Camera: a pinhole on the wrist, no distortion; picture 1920 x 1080 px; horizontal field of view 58.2 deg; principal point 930.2 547.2 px. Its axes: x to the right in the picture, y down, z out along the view. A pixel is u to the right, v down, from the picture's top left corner.
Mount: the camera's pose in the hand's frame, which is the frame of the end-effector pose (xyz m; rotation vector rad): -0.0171 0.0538 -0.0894 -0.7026 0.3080 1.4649
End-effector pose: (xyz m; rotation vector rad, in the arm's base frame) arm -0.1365 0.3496 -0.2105 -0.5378 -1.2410 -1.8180
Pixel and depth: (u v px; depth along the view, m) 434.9 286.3 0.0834
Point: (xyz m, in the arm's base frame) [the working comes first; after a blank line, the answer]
In the camera's frame: -0.0239 -0.0126 0.0834

-0.0504 0.3401 -0.1870
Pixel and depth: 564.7 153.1 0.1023
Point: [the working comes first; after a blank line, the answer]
In the camera's frame: -0.0217 -0.0234 0.1023

-0.0443 0.3497 -0.1683
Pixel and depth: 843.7 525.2 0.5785
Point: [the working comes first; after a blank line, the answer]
In the camera's frame: -0.0290 -0.0074 0.5785

0.2153 0.6875 0.0451
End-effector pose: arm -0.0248 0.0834 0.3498 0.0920 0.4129 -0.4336
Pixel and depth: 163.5 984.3 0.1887
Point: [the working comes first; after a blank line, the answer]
In the camera's frame: -0.0839 0.0478 0.1887

-0.0433 0.2009 0.4818
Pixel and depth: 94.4 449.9 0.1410
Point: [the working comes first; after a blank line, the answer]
In the camera's frame: -0.0683 -0.0080 0.1410

-0.0062 0.1681 0.4254
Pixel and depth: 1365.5 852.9 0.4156
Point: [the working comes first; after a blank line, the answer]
In the camera's frame: 0.1049 0.0737 0.4156

0.0544 0.4710 0.5546
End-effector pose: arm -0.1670 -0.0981 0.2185 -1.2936 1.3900 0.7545
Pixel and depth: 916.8 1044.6 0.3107
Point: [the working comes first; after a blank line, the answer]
In the camera's frame: -0.0024 0.0896 0.3107

-0.3795 0.1241 0.3027
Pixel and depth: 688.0 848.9 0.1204
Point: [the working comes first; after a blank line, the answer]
In the camera's frame: -0.0169 0.0211 0.1204

-0.2803 -0.0467 0.2569
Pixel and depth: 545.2 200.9 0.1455
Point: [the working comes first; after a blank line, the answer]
In the camera's frame: -0.0325 -0.0292 0.1455

-0.2689 -0.0200 0.2063
